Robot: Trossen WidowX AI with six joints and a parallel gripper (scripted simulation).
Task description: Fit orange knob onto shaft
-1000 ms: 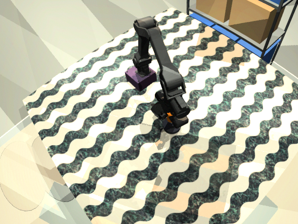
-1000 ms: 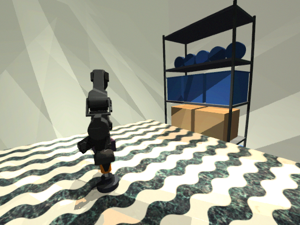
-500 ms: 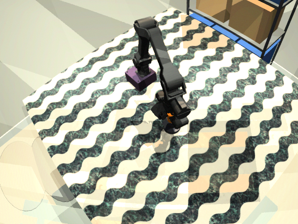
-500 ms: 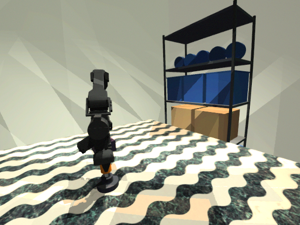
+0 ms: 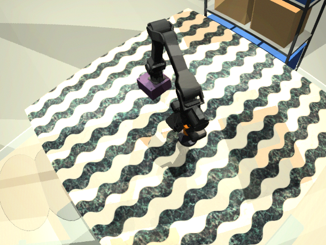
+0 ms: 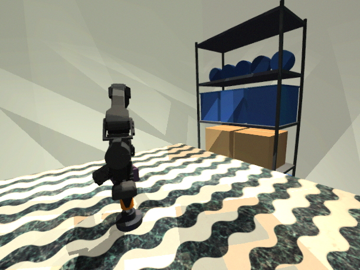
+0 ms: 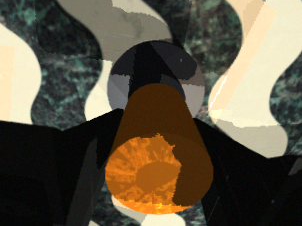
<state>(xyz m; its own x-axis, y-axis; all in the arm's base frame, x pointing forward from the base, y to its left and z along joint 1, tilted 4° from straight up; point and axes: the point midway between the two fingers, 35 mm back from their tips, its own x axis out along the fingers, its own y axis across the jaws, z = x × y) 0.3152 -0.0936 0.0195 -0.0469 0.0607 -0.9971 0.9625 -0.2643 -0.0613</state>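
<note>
My gripper tip is 4 cm above the round grey pedestal. Also, from my gripper tip: orange knob 3 cm above.
</note>
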